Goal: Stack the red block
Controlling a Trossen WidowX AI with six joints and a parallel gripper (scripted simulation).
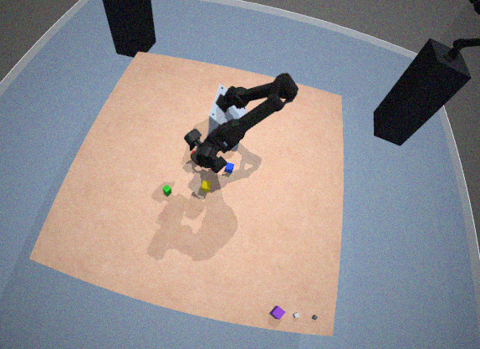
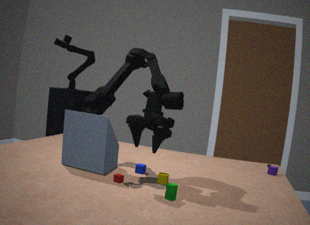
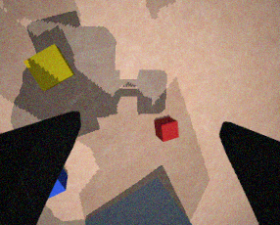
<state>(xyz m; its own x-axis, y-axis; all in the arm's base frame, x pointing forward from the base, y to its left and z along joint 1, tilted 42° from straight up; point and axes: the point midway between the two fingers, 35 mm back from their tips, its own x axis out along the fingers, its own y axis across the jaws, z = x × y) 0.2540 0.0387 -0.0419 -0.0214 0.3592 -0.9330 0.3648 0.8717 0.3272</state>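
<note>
Right now my gripper tip is 7 cm past the red block, 5 cm to the left of it and 11 cm above it. Round my gripper tip: purple cube: 48 cm ahead, 49 cm to the left, 10 cm below; then blue cube: 6 cm behind, 12 cm to the left, 11 cm below; then yellow cube: 6 cm ahead, 6 cm to the left, 11 cm below.
</note>
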